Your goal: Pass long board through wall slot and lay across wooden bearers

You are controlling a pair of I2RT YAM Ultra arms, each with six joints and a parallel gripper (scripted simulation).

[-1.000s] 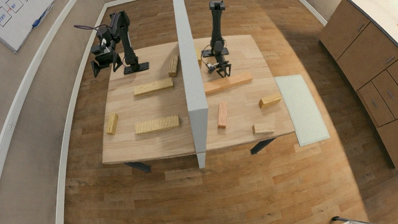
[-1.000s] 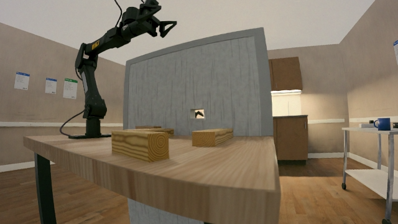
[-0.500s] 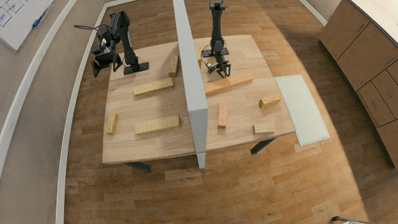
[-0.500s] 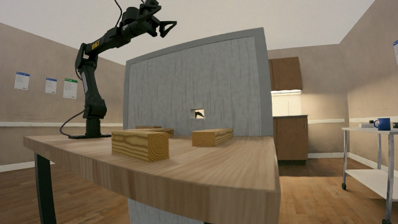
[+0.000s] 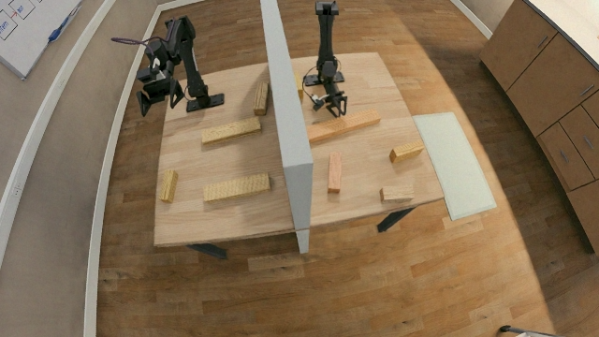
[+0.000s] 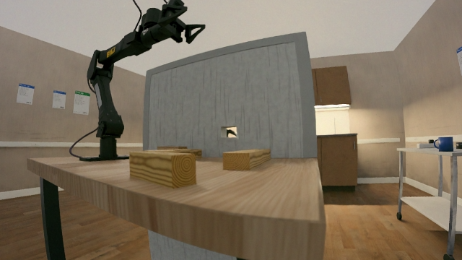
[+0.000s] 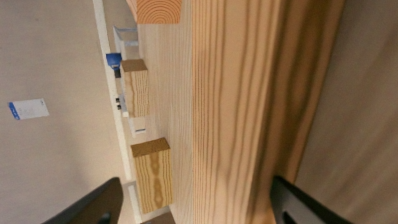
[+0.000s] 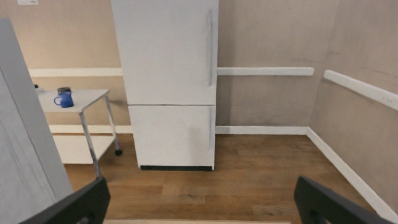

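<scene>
The long board lies 40 mm below my left hand and 20 mm ahead of it. The rest, counted from my left hand: small block (770 mm to the right, 140 mm ahead, 30 mm below).
</scene>
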